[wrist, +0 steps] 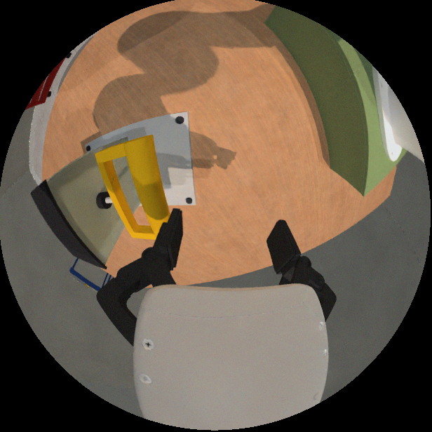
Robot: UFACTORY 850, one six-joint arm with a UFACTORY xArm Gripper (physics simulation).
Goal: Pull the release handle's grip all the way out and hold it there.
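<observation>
The release handle's yellow grip is a thick bar with a thinner frame beside it, left of centre in the wrist view. It stands in front of a pale greenish housing with a dark edge, fixed on a light grey base plate with dark bolts. A black knob on a short pale pin shows beside the grip. My gripper is wide open with nothing between its fingers. Its left fingertip overlaps the grip's lower end in the view; whether they touch I cannot tell. The right finger is well to the right of the grip.
The wooden table top carries the base plate and the arm's shadow. A large green block stands at the upper right, with a white rounded part beyond it. A red slotted object is at the upper left. A blue frame shows at the lower left.
</observation>
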